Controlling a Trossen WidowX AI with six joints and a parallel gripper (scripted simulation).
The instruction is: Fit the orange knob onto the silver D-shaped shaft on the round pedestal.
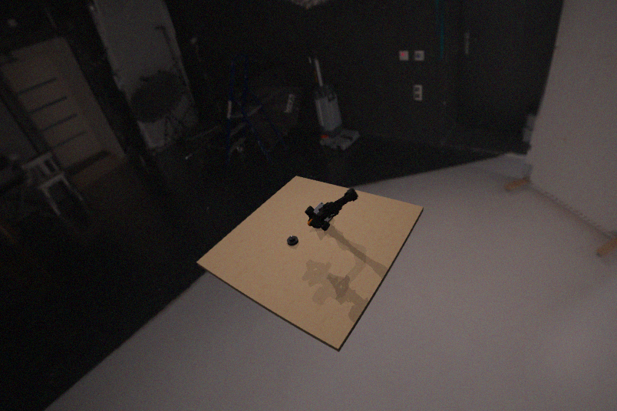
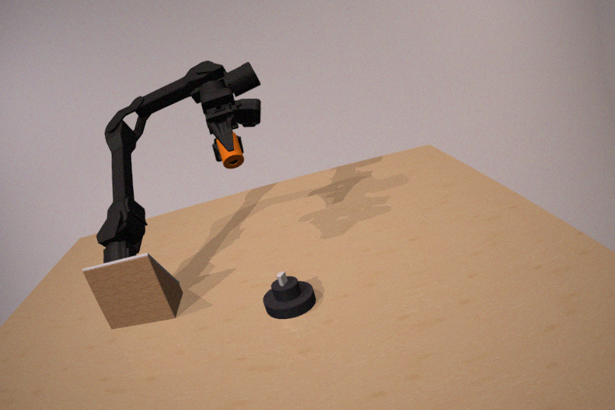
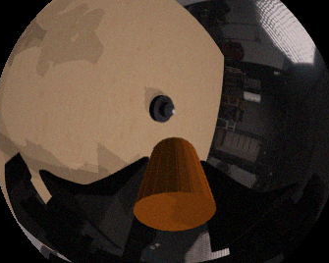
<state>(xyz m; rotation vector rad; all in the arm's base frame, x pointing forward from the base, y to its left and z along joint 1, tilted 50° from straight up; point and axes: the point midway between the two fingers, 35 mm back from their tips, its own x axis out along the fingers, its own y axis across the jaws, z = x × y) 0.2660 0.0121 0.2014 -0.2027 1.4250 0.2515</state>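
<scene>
My gripper tip is now 2 cm to the right of the orange knob, 2 cm below it and 1 cm past it. Also, from my gripper tip: black round pedestal (19 cm below, 18 cm to the right, 7 cm ahead).
</scene>
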